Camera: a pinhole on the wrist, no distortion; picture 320 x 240 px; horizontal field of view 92.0 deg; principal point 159.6 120.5 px. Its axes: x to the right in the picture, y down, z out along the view. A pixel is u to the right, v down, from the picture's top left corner.
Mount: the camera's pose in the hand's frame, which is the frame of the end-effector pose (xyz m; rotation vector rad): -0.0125 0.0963 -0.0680 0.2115 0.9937 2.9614
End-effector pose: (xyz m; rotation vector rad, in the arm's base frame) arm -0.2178 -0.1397 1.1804 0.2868 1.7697 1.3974
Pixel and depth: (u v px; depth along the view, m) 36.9 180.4 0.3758
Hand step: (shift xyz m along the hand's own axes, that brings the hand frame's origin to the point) 0.3373 0.1895 0.2791
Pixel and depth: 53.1 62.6 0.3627
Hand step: 0.2784 0.4091 0.1055
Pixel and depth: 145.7 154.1 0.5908
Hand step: 0.1219 0.3452 0.4690
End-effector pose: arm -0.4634 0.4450 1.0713 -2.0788 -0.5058 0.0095
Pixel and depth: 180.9 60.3 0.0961
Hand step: -0.0142 0.1845 -0.0130
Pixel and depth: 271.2 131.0 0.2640
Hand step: -0.1662 0.2504 0.1749
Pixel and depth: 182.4 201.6 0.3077
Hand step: -0.0118 0.1543 0.2776
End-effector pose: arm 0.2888 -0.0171 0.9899 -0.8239 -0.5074 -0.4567
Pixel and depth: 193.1 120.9 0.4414
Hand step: -0.0494 0.3652 0.2930
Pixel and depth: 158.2 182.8 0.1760
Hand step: 0.0145 0.1451 0.1134
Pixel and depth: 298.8 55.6 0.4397
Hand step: -0.3533 0.5285 0.2173
